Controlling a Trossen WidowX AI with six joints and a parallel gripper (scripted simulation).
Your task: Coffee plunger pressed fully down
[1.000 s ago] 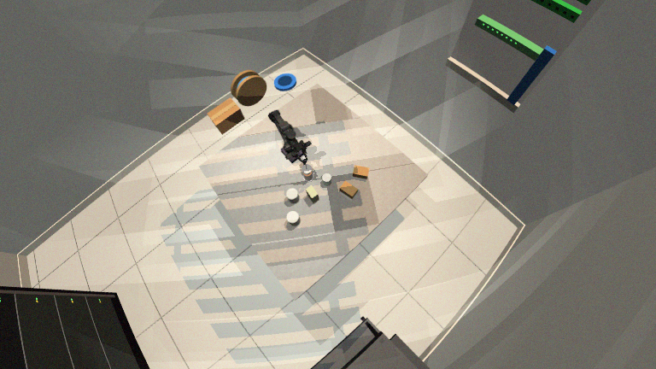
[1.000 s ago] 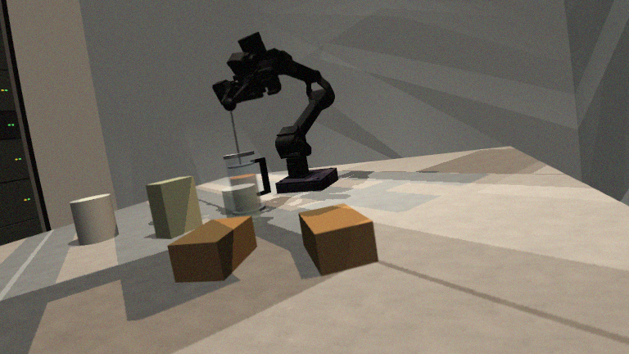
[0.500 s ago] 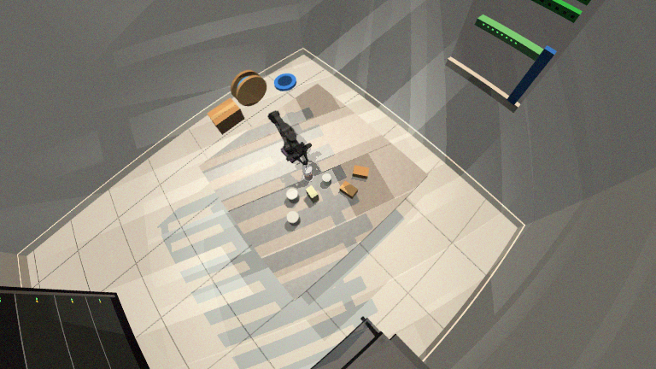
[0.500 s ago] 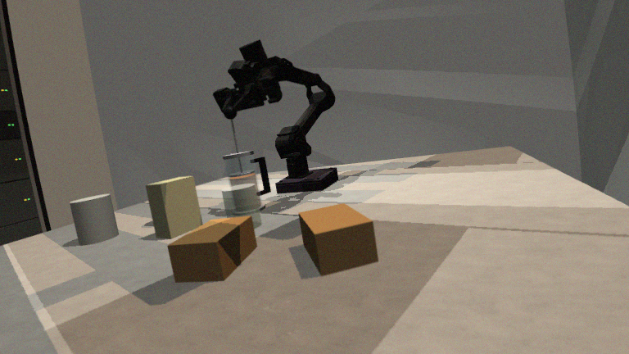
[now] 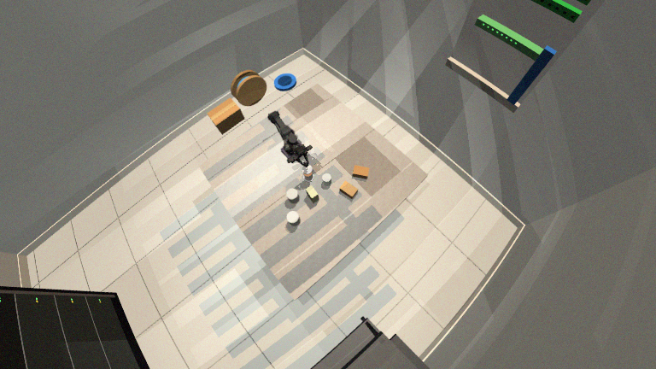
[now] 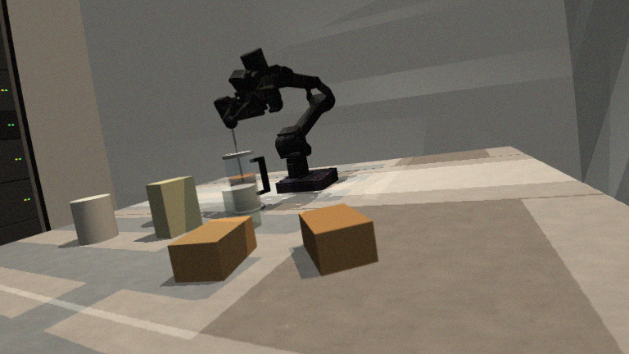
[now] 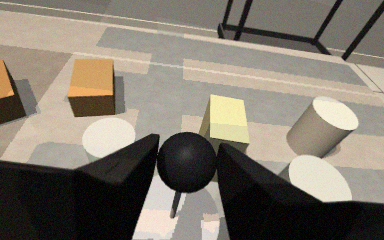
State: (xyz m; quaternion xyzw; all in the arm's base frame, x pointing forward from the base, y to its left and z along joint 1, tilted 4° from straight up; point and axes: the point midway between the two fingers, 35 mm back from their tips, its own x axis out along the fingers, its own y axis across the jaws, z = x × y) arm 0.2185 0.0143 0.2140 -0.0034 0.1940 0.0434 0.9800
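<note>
My gripper tip is 11 cm above the coffee press and 3 cm past it. Round my gripper tip: pale green cylinder 18 cm below, 9 cm to the left, 9 cm ahead.
</note>
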